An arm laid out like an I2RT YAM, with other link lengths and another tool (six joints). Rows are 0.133 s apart.
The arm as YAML. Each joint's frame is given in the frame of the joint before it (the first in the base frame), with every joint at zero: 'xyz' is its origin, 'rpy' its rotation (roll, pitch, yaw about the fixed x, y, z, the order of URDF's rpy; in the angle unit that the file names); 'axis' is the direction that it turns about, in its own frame. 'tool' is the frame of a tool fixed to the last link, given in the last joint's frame.
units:
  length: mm
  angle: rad
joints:
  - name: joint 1
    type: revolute
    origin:
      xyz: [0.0, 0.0, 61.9]
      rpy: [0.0, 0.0, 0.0]
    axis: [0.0, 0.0, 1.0]
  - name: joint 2
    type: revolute
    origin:
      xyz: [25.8, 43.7, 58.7]
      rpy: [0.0, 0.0, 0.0]
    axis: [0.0, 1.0, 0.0]
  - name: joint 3
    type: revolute
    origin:
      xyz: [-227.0, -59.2, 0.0]
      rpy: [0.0, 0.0, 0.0]
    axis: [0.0, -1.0, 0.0]
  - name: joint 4
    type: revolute
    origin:
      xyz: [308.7, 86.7, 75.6]
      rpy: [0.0, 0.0, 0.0]
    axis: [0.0, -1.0, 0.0]
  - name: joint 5
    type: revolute
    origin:
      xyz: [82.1, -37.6, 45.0]
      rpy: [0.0, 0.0, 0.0]
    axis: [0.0, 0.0, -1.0]
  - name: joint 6
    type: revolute
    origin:
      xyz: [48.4, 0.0, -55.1]
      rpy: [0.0, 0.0, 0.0]
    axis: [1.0, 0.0, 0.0]
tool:
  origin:
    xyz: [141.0, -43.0, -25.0]
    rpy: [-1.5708, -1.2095, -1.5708]
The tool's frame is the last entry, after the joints.
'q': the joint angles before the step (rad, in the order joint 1, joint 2, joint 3, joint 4, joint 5, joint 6). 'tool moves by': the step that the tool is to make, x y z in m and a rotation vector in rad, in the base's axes. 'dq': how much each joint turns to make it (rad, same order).
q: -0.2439, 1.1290, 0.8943, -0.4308, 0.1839, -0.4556
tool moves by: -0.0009, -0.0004, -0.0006, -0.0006, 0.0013, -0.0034
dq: -0.0001, -0.0014, -0.0024, -0.0004, 0.0031, 0.0013
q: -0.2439, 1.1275, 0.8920, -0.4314, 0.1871, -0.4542
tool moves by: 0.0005, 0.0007, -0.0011, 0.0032, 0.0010, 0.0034
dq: 0.0000, 0.0016, -0.0005, 0.0004, -0.0044, 0.0002
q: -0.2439, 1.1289, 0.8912, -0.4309, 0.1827, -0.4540
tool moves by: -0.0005, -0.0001, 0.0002, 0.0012, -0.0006, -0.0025
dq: -0.0001, -0.0013, -0.0001, -0.0015, 0.0011, 0.0026
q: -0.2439, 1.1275, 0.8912, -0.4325, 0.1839, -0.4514
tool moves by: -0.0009, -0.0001, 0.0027, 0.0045, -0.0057, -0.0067
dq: -0.0002, -0.0046, 0.0044, -0.0061, 0.0016, 0.0087
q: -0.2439, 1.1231, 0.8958, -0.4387, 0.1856, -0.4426
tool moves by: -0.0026, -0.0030, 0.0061, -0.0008, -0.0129, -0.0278
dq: -0.0001, -0.0062, 0.0084, -0.0057, 0.0205, 0.0193
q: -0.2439, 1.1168, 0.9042, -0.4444, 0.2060, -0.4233
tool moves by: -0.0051, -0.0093, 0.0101, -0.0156, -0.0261, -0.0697
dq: 0.0002, -0.0023, 0.0115, 0.0069, 0.0611, 0.0360
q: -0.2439, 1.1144, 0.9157, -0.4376, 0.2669, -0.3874
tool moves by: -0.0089, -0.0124, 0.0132, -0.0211, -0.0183, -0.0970
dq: -0.0001, 0.0098, 0.0322, -0.0137, 0.0877, 0.0465
